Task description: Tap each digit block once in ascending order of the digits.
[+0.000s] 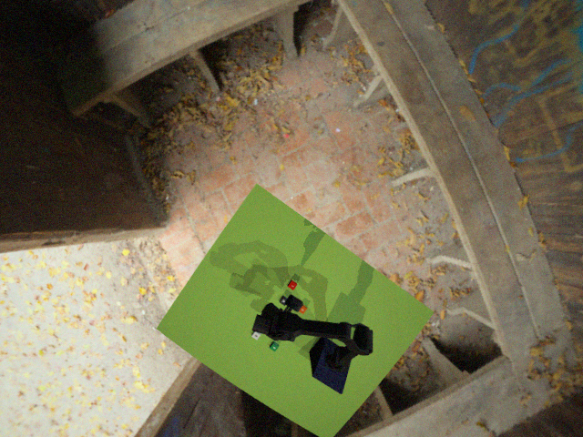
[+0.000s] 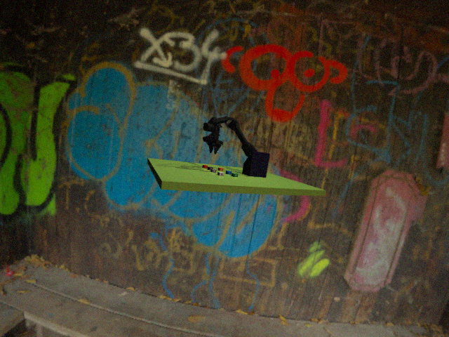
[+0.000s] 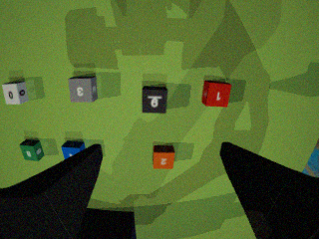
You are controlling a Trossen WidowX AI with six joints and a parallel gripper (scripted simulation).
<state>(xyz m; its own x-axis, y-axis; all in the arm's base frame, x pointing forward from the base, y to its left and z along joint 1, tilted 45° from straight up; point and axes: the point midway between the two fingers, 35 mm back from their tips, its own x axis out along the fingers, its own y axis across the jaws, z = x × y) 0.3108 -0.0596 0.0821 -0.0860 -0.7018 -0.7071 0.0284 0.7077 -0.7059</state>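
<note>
Now: gripper tip 30 mm short of the white block, 220 mm to the right of it and 110 mm above it. Also, from my gripper tip: black block: 110 mm below; then red block: 10 mm ahead, 80 mm to the right, 110 mm below; then orange block: 90 mm behind, 10 mm to the right, 110 mm below.
</note>
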